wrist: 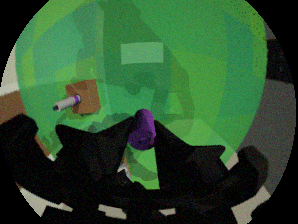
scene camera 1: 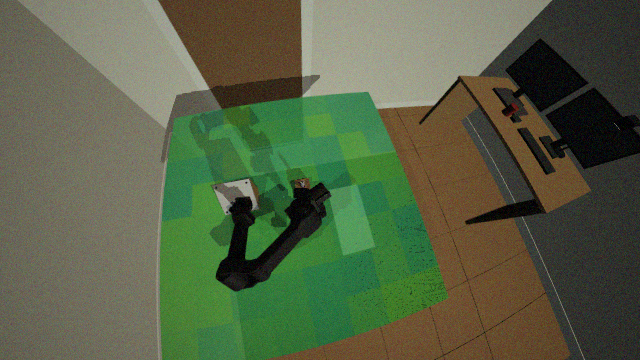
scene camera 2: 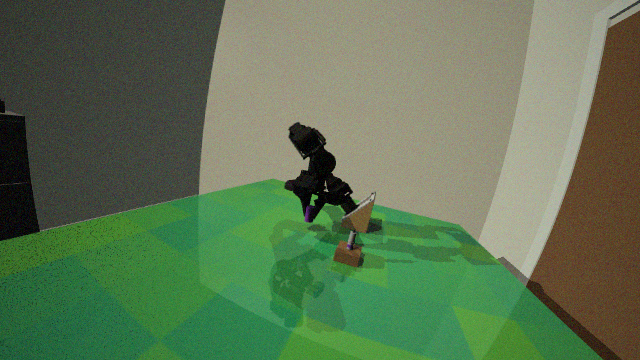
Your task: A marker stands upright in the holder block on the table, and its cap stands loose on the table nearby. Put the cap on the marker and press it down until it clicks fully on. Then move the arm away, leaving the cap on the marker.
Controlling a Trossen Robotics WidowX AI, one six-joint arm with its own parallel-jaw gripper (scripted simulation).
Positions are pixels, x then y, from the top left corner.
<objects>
my gripper: holds a purple marker cap [wrist: 142, 136]
</objects>
